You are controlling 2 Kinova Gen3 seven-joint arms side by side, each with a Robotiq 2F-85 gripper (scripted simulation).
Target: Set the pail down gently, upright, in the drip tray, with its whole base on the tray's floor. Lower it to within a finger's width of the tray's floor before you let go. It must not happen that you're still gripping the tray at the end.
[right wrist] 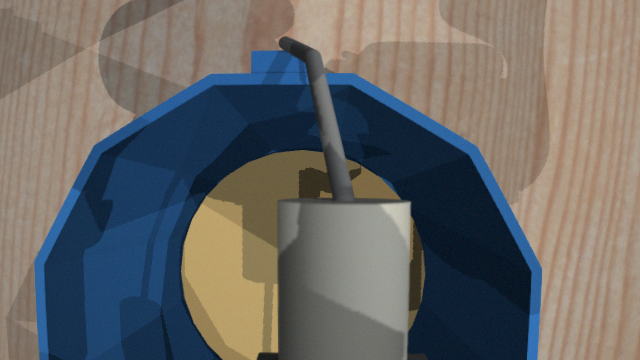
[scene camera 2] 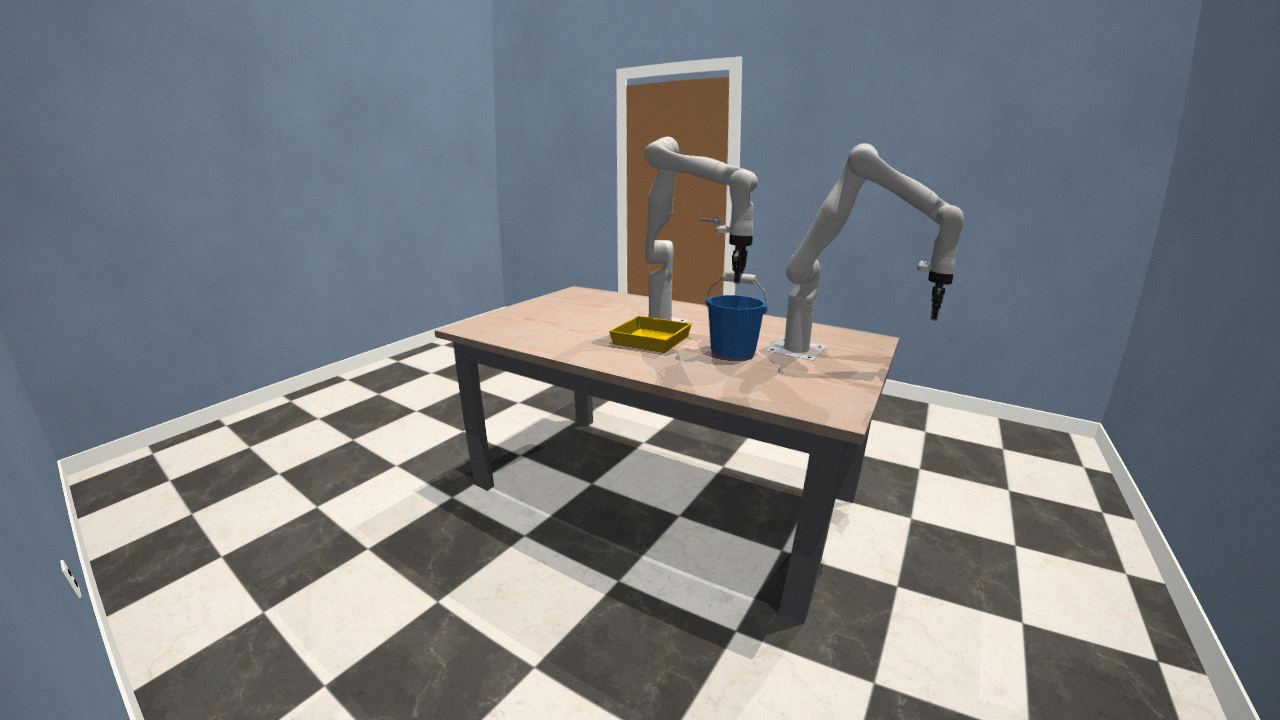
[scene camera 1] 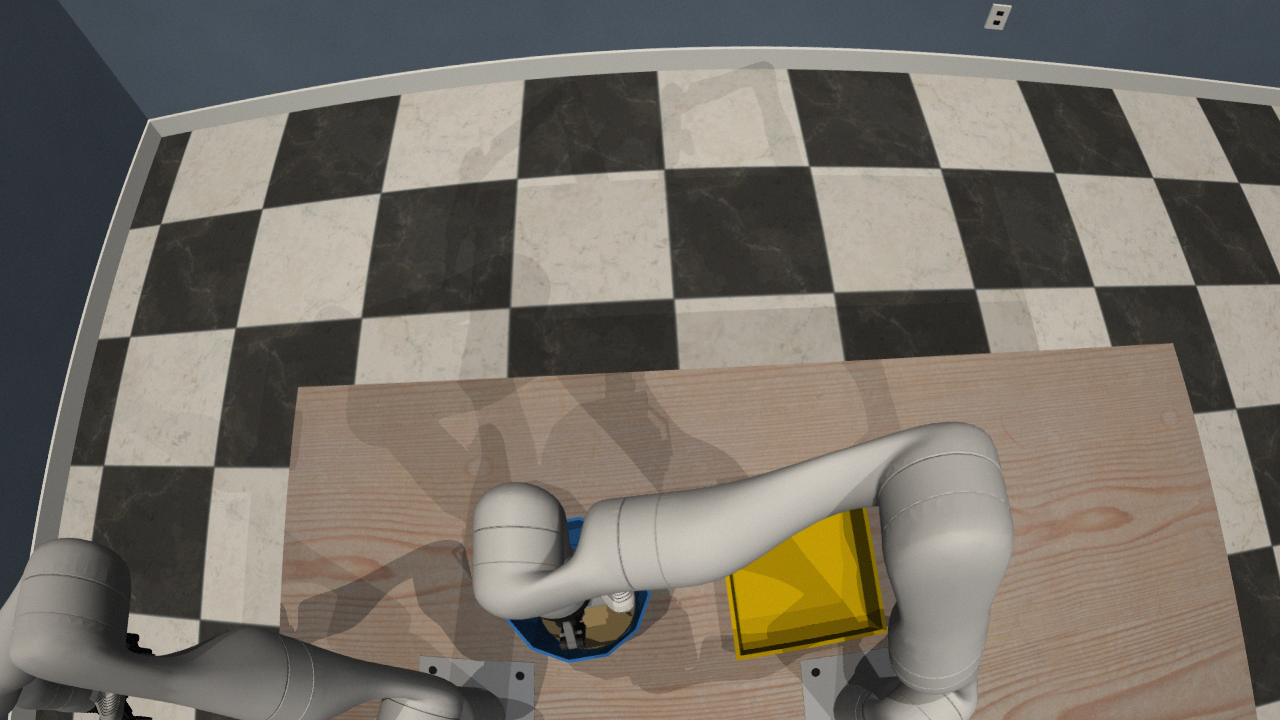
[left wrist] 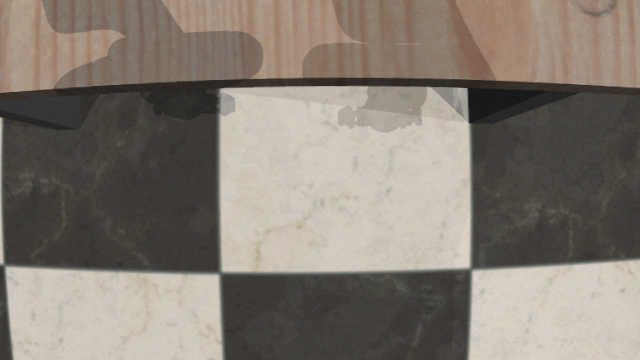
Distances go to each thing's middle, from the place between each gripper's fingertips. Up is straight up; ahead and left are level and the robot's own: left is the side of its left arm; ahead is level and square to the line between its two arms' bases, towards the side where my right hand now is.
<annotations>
Right now the blue pail (scene camera 2: 734, 321) is 100 mm below my right hand and 10 mm ahead of it. Round my right hand: yellow drip tray (scene camera 1: 821, 586) 300 mm to the right, 250 mm below, 50 mm ahead.
My left hand is 620 mm to the left of the blue pail, 180 mm short of it and 40 mm above it. From my left hand the other things lie so: yellow drip tray (930 mm to the right, 220 mm ahead, 180 mm below).
</annotations>
